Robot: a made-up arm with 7 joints.
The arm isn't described. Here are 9 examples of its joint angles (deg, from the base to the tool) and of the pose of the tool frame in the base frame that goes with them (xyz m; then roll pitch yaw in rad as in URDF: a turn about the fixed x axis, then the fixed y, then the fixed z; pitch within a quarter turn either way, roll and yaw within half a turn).
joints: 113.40 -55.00 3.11 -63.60 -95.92 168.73 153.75
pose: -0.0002 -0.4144 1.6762 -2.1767 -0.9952 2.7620
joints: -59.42 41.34 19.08 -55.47 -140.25 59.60 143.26
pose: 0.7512 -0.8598 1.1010 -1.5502 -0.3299 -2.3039
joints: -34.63 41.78 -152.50 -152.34 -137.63 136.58 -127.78
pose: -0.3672 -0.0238 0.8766 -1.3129 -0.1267 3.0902
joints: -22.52 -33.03 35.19 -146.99 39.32 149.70 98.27
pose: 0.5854 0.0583 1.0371 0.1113 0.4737 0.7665
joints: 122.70 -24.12 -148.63 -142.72 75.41 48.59 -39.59
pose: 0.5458 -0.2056 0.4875 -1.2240 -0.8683 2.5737
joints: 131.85 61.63 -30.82 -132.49 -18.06 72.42 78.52
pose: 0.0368 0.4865 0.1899 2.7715 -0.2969 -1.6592
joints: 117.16 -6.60 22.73 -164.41 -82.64 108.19 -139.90
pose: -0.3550 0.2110 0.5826 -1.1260 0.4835 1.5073
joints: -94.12 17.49 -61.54 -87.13 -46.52 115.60 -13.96
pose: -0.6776 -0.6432 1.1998 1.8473 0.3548 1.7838
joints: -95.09 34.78 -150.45 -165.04 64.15 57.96 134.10
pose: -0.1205 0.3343 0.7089 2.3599 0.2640 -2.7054
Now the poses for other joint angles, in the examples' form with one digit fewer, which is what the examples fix.
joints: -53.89 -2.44 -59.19 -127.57 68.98 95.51 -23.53
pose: -0.301 -0.734 0.886 -0.552 0.105 0.331
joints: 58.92 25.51 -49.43 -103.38 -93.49 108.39 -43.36
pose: 0.833 0.297 0.798 0.950 -0.799 -1.236
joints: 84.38 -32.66 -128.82 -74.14 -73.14 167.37 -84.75
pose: 0.496 -0.719 1.170 1.445 -0.179 -1.438
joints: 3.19 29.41 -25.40 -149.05 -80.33 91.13 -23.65
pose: 0.416 -0.168 0.349 0.259 -0.766 -1.871
